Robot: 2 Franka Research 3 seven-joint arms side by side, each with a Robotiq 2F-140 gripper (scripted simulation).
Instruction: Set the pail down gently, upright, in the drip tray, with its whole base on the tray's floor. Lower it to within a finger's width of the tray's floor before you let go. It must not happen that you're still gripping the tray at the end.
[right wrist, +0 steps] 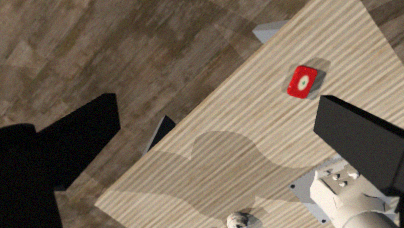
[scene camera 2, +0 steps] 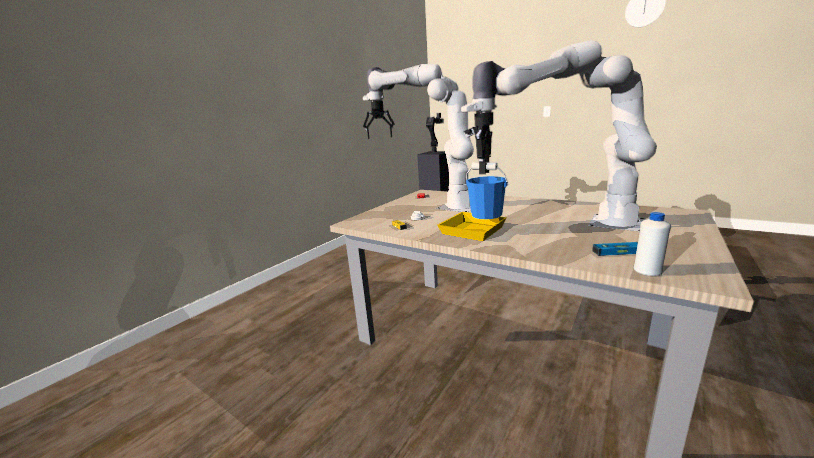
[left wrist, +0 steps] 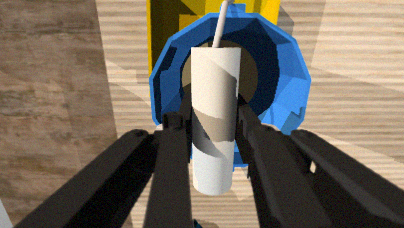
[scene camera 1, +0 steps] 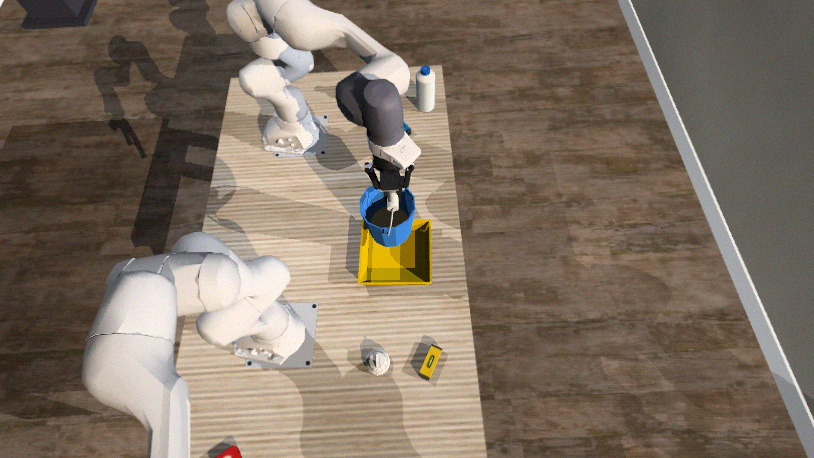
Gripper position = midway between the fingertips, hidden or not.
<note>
In view: the left gripper [scene camera 2: 484, 173], the right gripper [right wrist: 216, 112], a blue pail [scene camera 1: 373, 209] and a yellow drip tray [scene camera 1: 410, 263].
The blue pail also shows in scene camera 2 [scene camera 2: 486, 194]. The yellow drip tray is seen too in scene camera 2 [scene camera 2: 463, 225]. The left gripper shows as well in the left wrist view [left wrist: 211, 108] and in scene camera 1 [scene camera 1: 393, 198]. The right wrist view does not show the blue pail: it is out of frame. The right wrist view misses the yellow drip tray: it is out of frame.
</note>
